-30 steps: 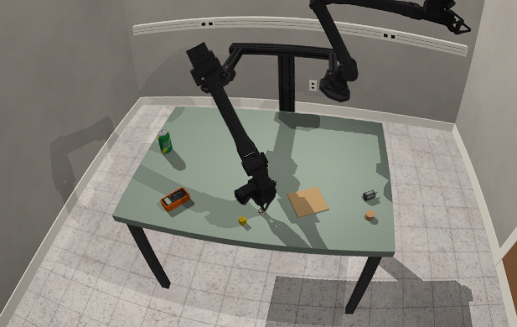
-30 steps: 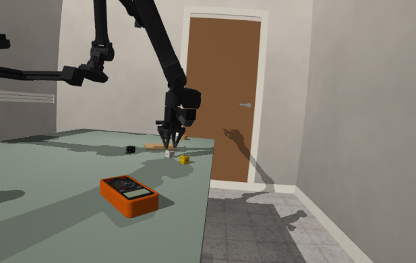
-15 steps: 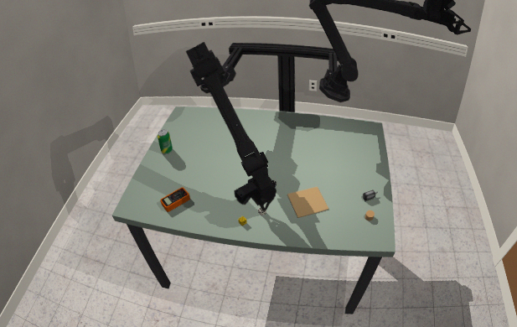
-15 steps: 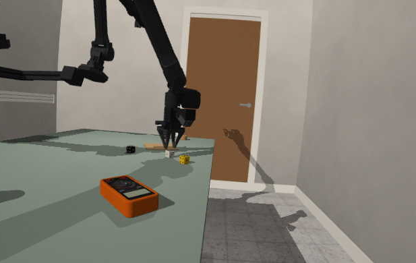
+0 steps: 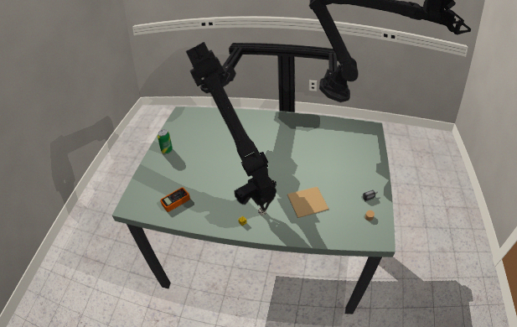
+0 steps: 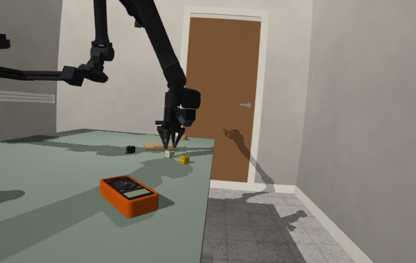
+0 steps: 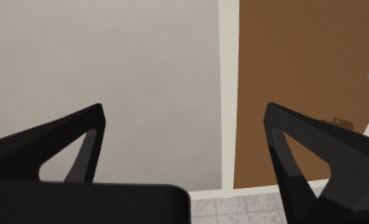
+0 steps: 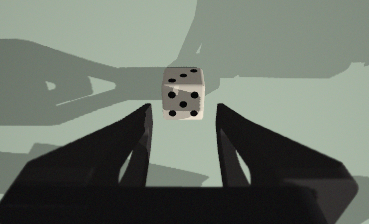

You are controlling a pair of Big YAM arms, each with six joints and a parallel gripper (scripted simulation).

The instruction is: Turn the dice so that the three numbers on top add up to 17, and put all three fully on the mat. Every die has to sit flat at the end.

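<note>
Now: the white die 30 mm below my right hand. Also, from my right hand: black die: 160 mm behind, 20 mm to the left, 30 mm below; yellow die: 70 mm ahead, 70 mm to the right, 30 mm below; tan mat: 80 mm behind, 180 mm to the left, 40 mm below.
</note>
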